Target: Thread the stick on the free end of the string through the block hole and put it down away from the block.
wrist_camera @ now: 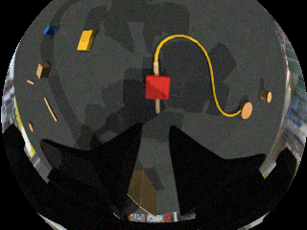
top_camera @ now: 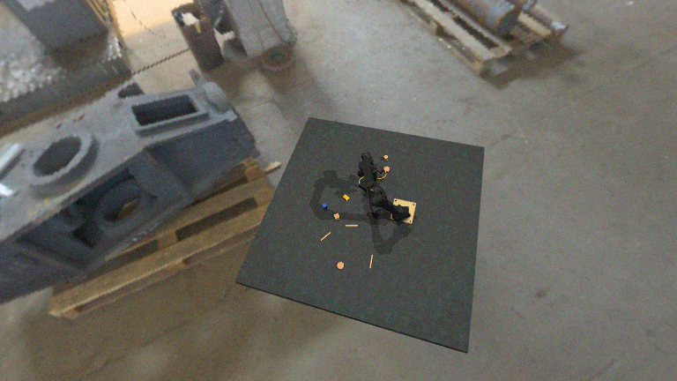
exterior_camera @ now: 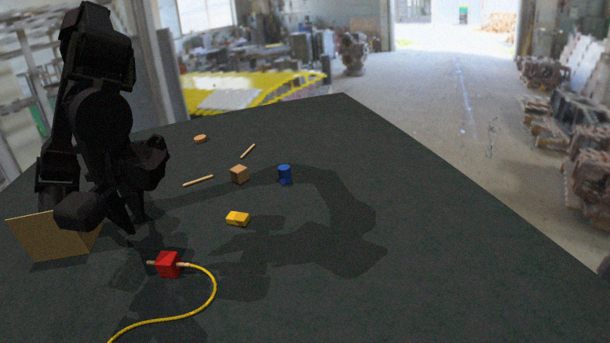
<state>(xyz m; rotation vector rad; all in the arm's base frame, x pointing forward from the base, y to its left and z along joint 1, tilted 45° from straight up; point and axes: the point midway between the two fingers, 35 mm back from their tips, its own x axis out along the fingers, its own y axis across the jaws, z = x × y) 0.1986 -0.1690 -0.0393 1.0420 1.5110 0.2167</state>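
The red block lies 7 cm below my gripper tip, 2 cm ahead of it and 1 cm to the right of it. From my gripper tip the other things lie so: thin wooden stick: 7 cm below, 4 cm ahead, 2 cm to the right; then round wooden button: 18 cm to the right, 8 cm below, 8 cm behind; then yellow block: 16 cm ahead, 8 cm below, 7 cm to the left.
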